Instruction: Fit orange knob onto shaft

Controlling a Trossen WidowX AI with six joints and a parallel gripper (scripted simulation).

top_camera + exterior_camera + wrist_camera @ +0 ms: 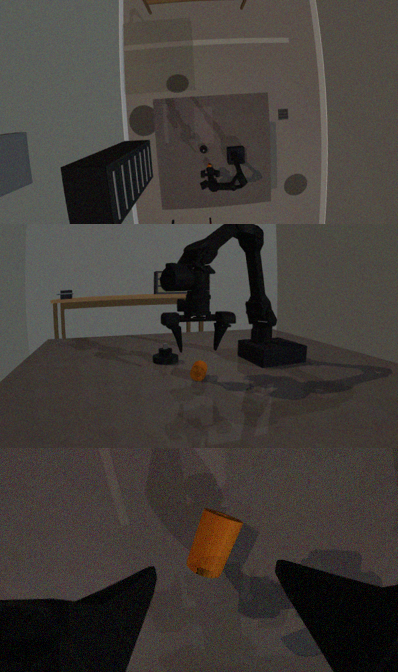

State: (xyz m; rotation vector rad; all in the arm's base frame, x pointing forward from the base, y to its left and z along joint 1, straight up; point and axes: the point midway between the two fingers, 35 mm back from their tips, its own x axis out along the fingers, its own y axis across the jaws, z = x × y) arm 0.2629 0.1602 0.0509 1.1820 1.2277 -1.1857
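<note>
My gripper tip is 10 mm to the right of the orange knob and 50 mm above it. Round my gripper tip: dark round pedestal (60 mm ahead, 200 mm to the right, 40 mm below).
</note>
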